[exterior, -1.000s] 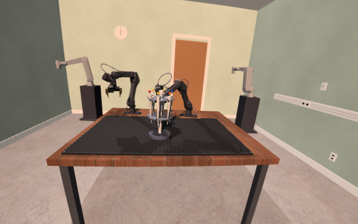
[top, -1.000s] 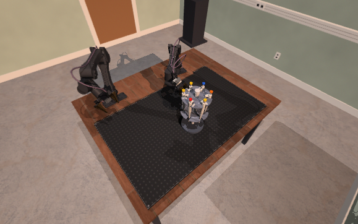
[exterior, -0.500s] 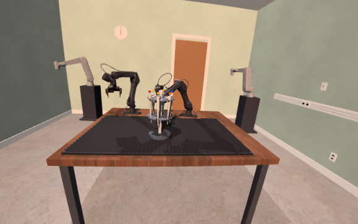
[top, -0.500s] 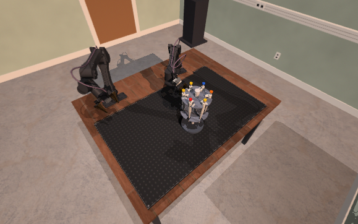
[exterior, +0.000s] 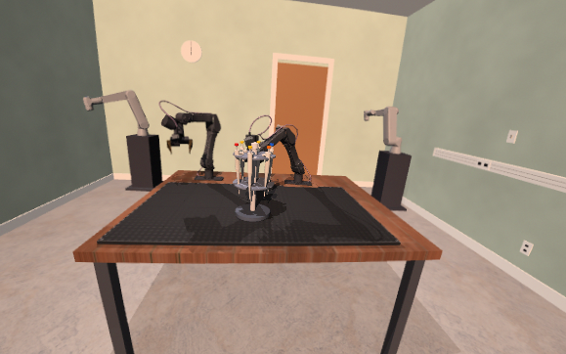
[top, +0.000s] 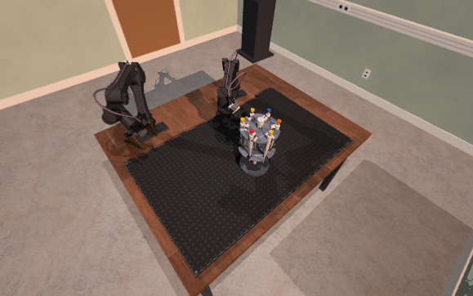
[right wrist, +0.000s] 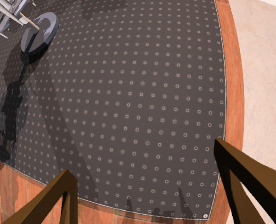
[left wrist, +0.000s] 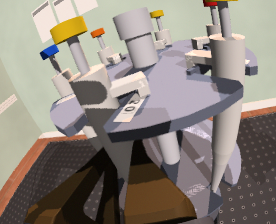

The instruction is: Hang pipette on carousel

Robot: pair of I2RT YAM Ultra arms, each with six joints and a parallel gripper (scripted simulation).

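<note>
Now: left hand 10 mm short of the pipette, 10 mm to the left of it and 20 mm above it.
</note>
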